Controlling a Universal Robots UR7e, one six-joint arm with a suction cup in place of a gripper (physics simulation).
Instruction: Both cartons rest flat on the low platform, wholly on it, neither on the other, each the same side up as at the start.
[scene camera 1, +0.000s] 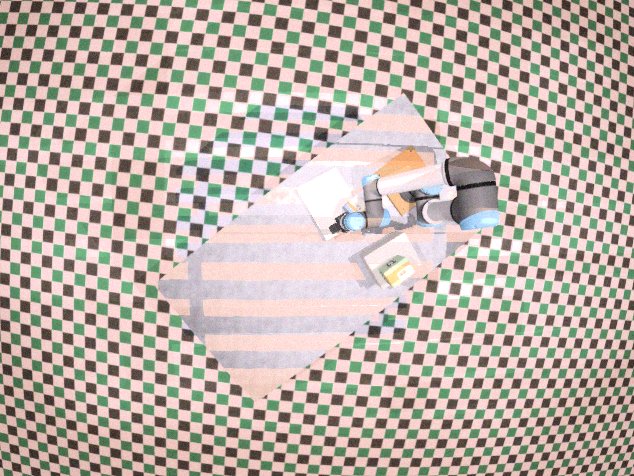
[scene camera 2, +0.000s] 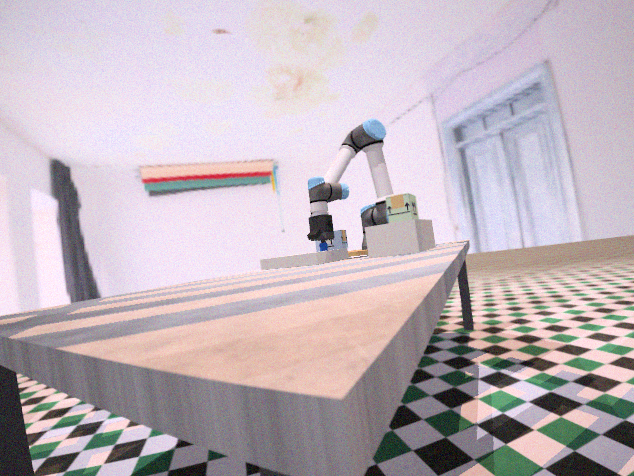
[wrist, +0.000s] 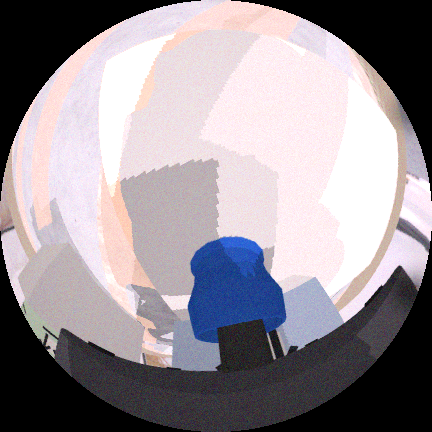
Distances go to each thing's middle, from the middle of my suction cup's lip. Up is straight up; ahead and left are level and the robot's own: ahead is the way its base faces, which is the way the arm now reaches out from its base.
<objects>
I see my suction cup 120 mm to the left of the low white platform (scene camera 1: 324, 196) and 40 mm above it.
</objects>
